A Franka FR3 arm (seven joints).
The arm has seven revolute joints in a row. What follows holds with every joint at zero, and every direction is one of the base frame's.
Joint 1 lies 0.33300 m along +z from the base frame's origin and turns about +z.
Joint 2 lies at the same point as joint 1 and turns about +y.
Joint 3 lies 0.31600 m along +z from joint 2 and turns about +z.
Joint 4 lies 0.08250 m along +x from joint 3 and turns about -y.
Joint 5 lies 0.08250 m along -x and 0.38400 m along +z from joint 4 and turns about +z.
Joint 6 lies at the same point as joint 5 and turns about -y.
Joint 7 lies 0.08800 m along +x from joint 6 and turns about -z.
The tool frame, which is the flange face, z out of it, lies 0.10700 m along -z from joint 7; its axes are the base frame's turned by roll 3.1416, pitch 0.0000 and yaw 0.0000 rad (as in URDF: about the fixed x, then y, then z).
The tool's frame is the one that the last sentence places.
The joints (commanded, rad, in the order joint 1, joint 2, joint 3, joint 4, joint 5, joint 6, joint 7), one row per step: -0.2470, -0.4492, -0.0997, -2.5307, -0.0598, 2.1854, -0.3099; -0.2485, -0.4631, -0.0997, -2.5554, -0.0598, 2.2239, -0.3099; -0.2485, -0.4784, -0.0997, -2.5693, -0.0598, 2.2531, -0.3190; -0.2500, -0.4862, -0.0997, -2.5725, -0.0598, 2.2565, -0.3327; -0.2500, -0.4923, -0.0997, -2.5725, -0.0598, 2.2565, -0.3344; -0.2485, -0.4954, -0.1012, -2.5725, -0.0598, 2.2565, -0.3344; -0.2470, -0.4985, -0.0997, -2.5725, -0.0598, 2.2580, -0.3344; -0.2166, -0.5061, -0.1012, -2.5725, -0.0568, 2.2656, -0.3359; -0.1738, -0.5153, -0.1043, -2.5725, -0.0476, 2.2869, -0.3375; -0.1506, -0.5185, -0.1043, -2.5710, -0.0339, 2.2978, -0.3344; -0.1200, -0.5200, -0.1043, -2.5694, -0.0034, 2.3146, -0.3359; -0.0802, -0.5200, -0.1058, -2.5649, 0.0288, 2.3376, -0.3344; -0.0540, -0.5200, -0.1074, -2.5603, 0.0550, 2.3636, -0.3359; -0.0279, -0.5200, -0.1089, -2.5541, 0.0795, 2.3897, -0.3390; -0.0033, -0.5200, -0.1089, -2.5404, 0.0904, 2.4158, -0.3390
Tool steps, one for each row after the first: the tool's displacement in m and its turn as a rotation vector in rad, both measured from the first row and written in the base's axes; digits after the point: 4 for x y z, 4 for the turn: -0.0029, 0.0009, -0.0022, -0.0069, -0.0269, -0.0001; -0.0046, 0.0018, 0.0004, -0.0160, -0.0560, 0.0097; -0.0059, 0.0016, 0.0024, -0.0197, -0.0631, 0.0220; -0.0066, 0.0018, 0.0048, -0.0215, -0.0689, 0.0237; -0.0069, 0.0019, 0.0060, -0.0216, -0.0721, 0.0238; -0.0067, 0.0031, 0.0075, -0.0235, -0.0764, 0.0266; -0.0030, 0.0141, 0.0113, -0.0236, -0.0922, 0.0556; 0.0025, 0.0294, 0.0172, -0.0210, -0.1246, 0.0924; 0.0058, 0.0385, 0.0205, -0.0119, -0.1432, 0.1052; 0.0104, 0.0507, 0.0238, 0.0099, -0.1692, 0.1207; 0.0162, 0.0657, 0.0286, 0.0337, -0.2022, 0.1394; 0.0208, 0.0751, 0.0339, 0.0506, -0.2364, 0.1498; 0.0252, 0.0845, 0.0400, 0.0659, -0.2716, 0.1622; 0.0304, 0.0934, 0.0500, 0.0692, -0.3114, 0.1786
